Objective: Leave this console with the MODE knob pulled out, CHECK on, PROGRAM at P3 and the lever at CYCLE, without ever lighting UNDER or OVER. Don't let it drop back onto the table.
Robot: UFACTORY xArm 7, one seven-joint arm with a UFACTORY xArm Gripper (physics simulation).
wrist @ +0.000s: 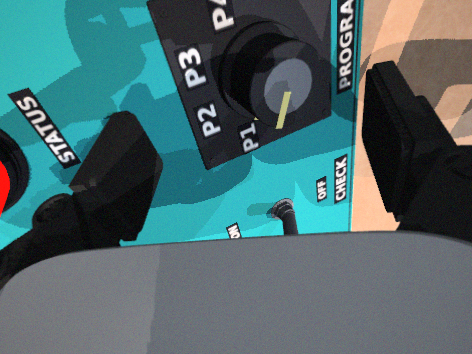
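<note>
The console (200,217) is a turquoise panel. Its black PROGRAM knob (265,75) has a grey cap with a yellow line pointing down the view, towards the P1 side of the dark dial plate (175,30). The plate shows P1, P2, P3 and part of P4. The CHECK toggle (288,220) stands between the OFF and ON labels; its tip is hidden by the grey gripper body, so its setting cannot be told. My gripper (247,121) is wide open and empty, its fingers on either side of the knob and apart from it. The MODE knob, cycle lever and UNDER and OVER lamps do not show.
A red round part (3,185) in a black ring shows at the left edge, near the STATUS label (45,127). The console's edge runs down the right side, with the tan table (377,30) beyond it. The right finger is over that edge.
</note>
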